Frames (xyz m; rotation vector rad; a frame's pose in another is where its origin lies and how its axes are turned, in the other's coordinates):
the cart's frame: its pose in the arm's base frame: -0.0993 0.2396 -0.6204 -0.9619 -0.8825 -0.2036
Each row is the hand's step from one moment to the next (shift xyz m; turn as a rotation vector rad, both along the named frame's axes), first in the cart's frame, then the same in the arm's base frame.
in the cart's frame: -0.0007 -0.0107 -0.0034 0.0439 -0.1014 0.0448
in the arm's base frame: -0.0041 -0.0091 0.0053 -0.0491 -0.0145 0.1077
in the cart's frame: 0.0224 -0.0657 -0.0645 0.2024 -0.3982 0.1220
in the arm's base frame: 0.0169 -0.0839 0.0406 -0.1432 -0.0927 0.4305
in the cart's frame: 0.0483 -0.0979 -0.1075 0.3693 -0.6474 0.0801
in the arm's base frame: 0.0412 -0.1308 0.0683 -0.1402 -0.2346 0.6980
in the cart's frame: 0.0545 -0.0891 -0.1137 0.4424 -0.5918 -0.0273
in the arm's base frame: 0.0533 -0.1292 0.0657 -0.0039 -0.2705 0.6881
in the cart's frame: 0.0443 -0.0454 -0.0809 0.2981 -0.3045 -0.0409
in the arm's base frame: 0.0507 -0.0802 0.0395 0.0587 -0.1449 0.3985
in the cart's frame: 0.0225 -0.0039 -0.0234 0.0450 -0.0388 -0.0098
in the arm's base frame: 0.0257 -0.0157 0.0127 0.0146 -0.0205 0.0547
